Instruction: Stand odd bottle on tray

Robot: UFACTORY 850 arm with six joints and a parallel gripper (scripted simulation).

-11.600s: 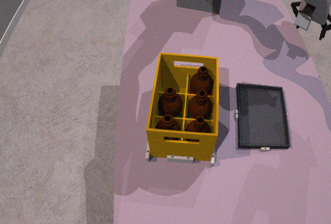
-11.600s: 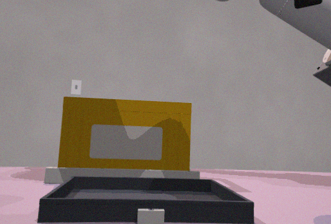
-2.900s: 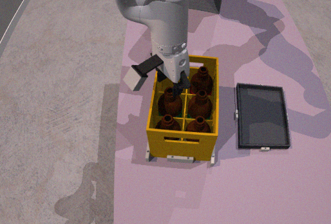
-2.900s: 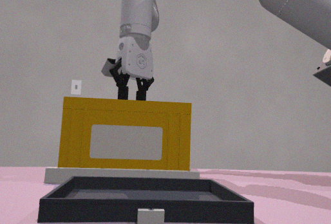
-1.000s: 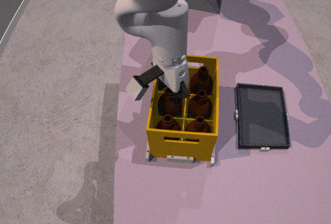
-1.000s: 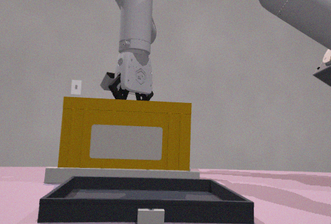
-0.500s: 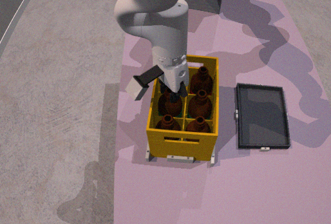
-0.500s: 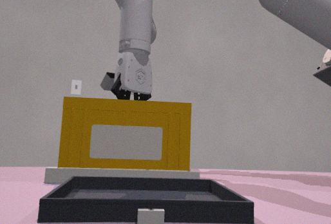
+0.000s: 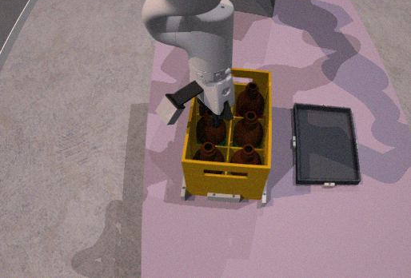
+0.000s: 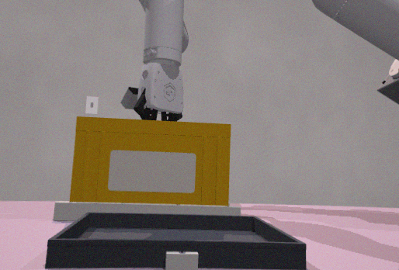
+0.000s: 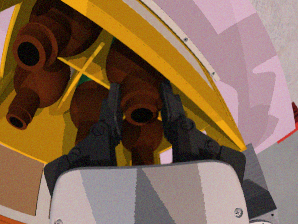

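Now: hand 10 mm short of the yellow crate, 40 mm to the right of it and 70 mm above it. The rest, counted from my hand: tray (20 mm ahead, 330 mm to the left, 150 mm below); then bottle (70 mm behind, 110 mm to the left, 70 mm below).
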